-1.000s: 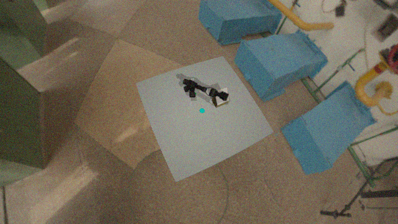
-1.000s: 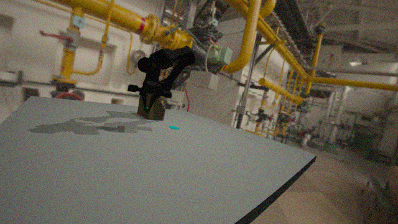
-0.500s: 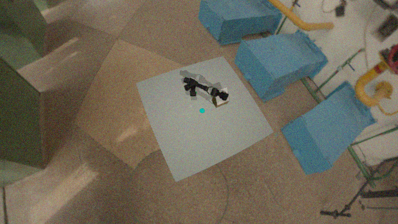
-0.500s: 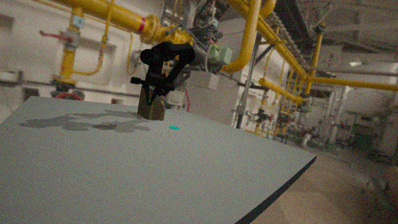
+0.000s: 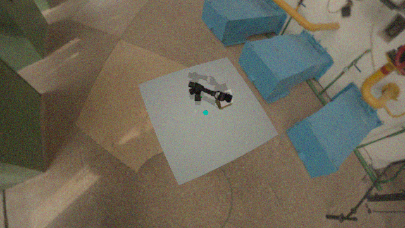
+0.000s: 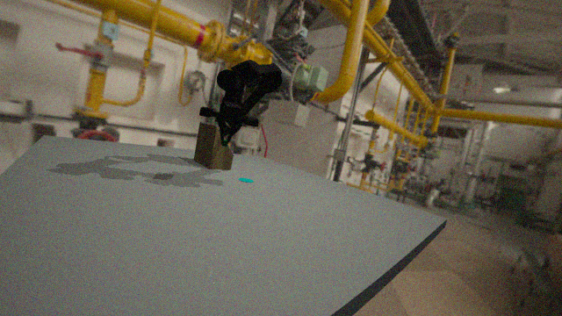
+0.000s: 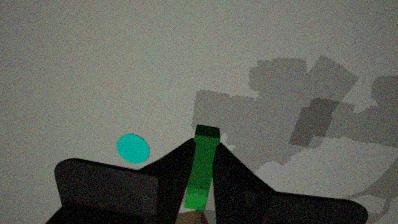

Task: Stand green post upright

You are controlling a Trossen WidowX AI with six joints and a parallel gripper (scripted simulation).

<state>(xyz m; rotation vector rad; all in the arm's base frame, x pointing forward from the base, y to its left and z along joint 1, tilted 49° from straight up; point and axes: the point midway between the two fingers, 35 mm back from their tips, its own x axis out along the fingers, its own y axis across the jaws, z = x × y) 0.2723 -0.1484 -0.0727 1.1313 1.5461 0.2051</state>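
Right now my gripper tip is 16 cm to the right of the cyan circle, 14 cm above it and 3 cm past it. From my gripper tip the other things lie so: green post (2 cm behind, 1 cm to the left).
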